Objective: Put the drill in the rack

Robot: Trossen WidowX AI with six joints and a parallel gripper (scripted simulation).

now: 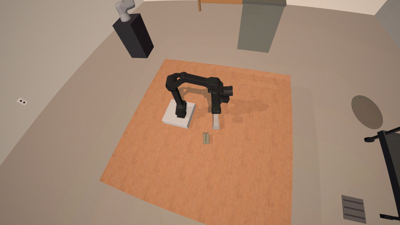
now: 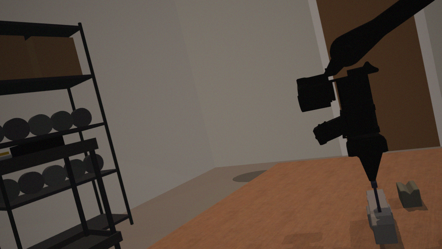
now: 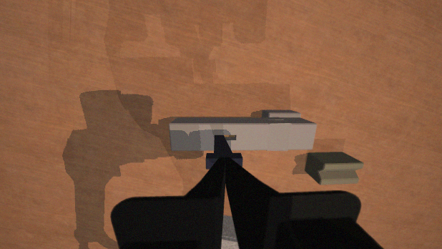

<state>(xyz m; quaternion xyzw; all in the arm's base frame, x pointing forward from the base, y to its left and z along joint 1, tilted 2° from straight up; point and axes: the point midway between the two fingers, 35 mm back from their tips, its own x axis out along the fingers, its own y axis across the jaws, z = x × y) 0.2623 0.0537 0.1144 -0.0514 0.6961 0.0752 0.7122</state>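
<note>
Right now my gripper tip is 3 cm above the dark key. Also, from my gripper tip: drill (1 cm ahead, 5 cm to the right, 8 cm below); rack (4 cm behind, 21 cm to the right, 11 cm below).
</note>
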